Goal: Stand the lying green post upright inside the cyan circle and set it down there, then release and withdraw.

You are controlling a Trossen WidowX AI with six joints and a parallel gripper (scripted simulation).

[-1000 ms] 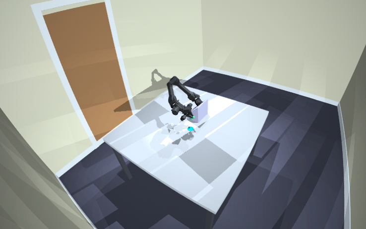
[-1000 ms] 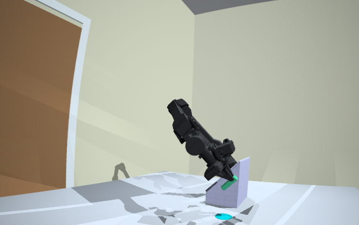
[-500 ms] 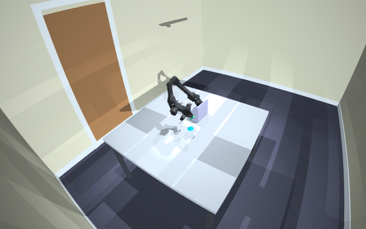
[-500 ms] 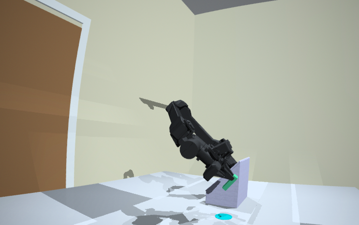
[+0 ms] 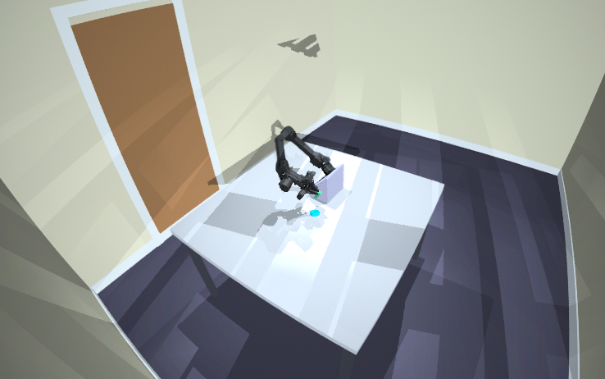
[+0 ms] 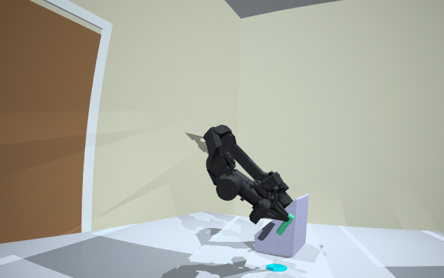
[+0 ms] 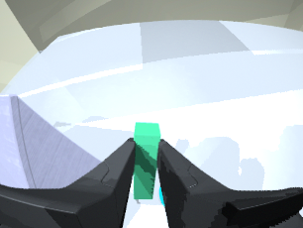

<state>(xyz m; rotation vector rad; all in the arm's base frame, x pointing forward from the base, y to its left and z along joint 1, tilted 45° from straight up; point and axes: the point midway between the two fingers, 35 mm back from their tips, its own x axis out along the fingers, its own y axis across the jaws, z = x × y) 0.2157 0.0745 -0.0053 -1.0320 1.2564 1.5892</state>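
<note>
Right now my gripper tip is 3 cm short of the cyan circle, 1 cm to the left of it and 14 cm above it. The rest, counted from my gripper tip: green post 1 cm to the right, 2 cm below.
</note>
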